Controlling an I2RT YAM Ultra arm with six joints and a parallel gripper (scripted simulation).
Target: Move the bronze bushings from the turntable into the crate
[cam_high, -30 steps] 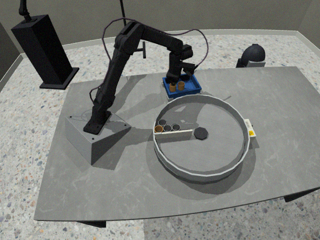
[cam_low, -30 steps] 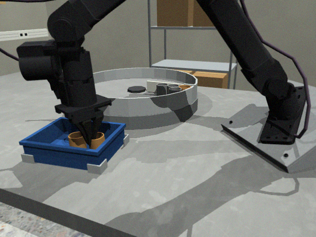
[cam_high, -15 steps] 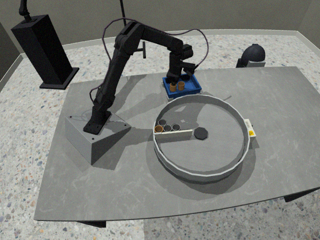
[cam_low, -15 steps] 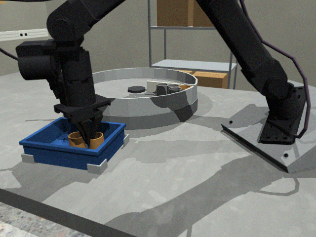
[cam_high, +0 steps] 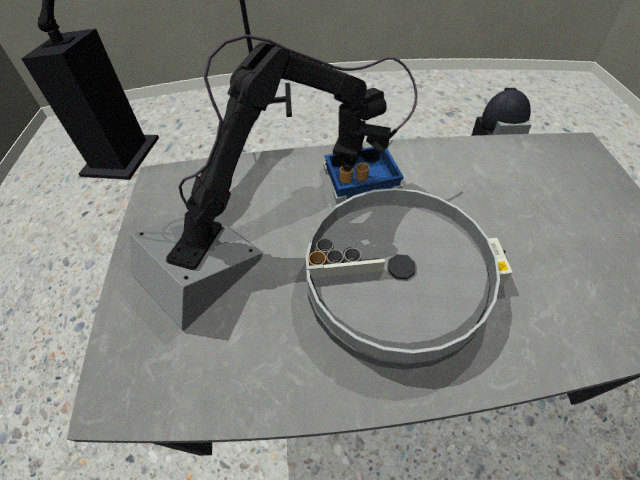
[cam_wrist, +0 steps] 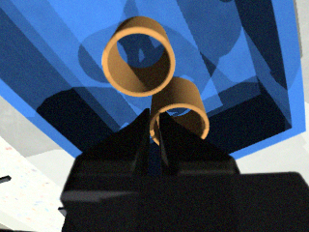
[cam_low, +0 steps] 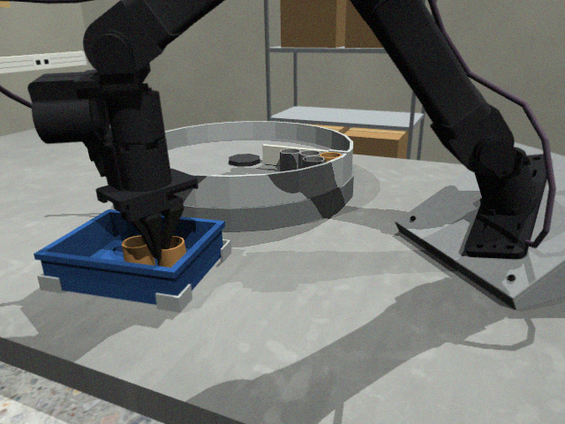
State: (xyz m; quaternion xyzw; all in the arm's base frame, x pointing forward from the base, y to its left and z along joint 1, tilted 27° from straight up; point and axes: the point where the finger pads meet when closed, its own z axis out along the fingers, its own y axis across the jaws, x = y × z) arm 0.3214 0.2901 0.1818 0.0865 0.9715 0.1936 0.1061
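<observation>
Now: hand 40 mm short of the blue crate and 20 mm above it. Round my hand: turntable (330 mm to the right, 160 mm ahead, 10 mm above).
</observation>
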